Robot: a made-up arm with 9 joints. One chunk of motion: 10 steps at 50 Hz.
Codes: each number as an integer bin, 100 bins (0 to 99) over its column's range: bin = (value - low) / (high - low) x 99, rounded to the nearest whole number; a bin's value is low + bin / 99 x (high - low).
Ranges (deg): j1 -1..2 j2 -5..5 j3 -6..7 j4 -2..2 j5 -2..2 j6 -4..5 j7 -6..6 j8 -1..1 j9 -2..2
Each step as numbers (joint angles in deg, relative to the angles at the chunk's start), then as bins.
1 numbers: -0.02 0.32 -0.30 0.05 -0.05 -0.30 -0.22 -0.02 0.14
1 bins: 32 53 43 51 48 41 48 49 53
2 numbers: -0.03 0.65 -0.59 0.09 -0.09 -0.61 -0.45 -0.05 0.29
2 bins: 32 56 41 52 47 37 46 47 57
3 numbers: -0.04 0.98 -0.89 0.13 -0.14 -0.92 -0.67 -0.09 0.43
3 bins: 32 59 39 53 46 34 44 45 60
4 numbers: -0.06 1.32 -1.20 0.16 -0.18 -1.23 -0.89 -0.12 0.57
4 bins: 31 63 37 53 45 30 42 44 64
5 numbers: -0.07 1.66 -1.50 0.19 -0.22 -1.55 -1.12 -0.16 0.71
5 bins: 31 66 34 54 44 27 40 42 67
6 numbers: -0.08 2.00 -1.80 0.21 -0.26 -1.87 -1.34 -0.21 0.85
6 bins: 30 69 32 55 43 23 38 39 71
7 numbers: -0.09 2.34 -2.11 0.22 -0.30 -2.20 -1.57 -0.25 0.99
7 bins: 30 73 30 55 42 20 37 37 74
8 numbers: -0.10 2.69 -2.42 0.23 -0.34 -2.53 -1.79 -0.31 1.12
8 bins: 30 76 27 55 41 16 35 34 77
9 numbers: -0.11 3.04 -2.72 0.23 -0.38 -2.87 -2.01 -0.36 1.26
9 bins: 29 80 25 55 40 12 33 32 81
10 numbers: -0.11 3.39 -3.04 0.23 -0.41 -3.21 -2.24 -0.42 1.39
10 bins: 29 83 23 55 39 9 31 29 84
